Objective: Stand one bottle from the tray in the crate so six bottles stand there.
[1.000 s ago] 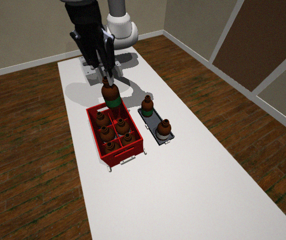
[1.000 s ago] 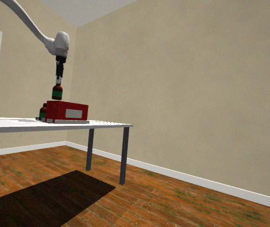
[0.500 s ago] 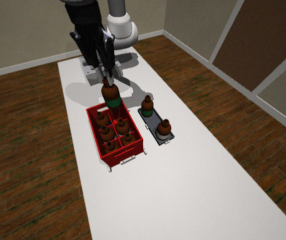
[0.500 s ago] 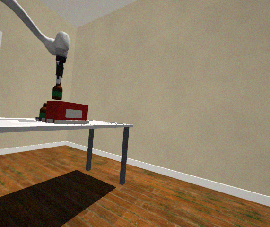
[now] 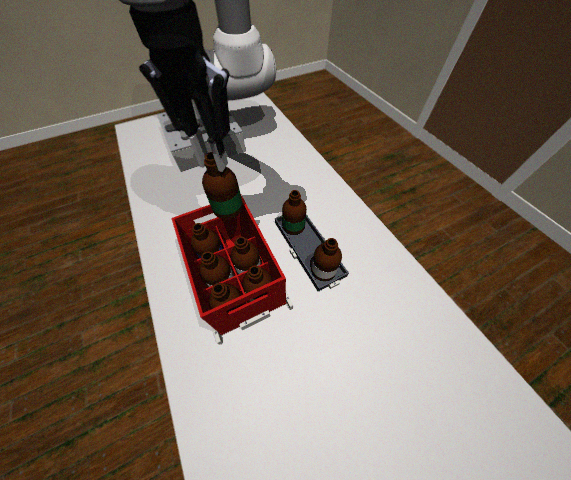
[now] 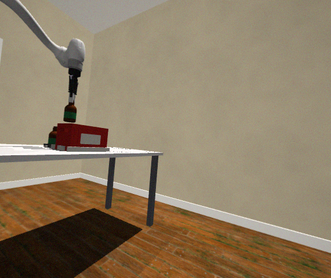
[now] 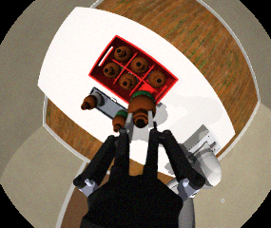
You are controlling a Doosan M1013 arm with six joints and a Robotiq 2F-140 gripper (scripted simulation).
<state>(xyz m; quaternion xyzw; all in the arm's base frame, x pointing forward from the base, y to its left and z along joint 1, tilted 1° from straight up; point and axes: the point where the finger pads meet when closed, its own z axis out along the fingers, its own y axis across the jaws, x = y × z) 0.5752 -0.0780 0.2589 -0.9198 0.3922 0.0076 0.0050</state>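
My hand is 90 mm above the bottle. The rest, counted from my hand: red crate 80 mm ahead, 50 mm to the right, 280 mm below; dark tray 100 mm ahead, 190 mm to the left, 350 mm below.
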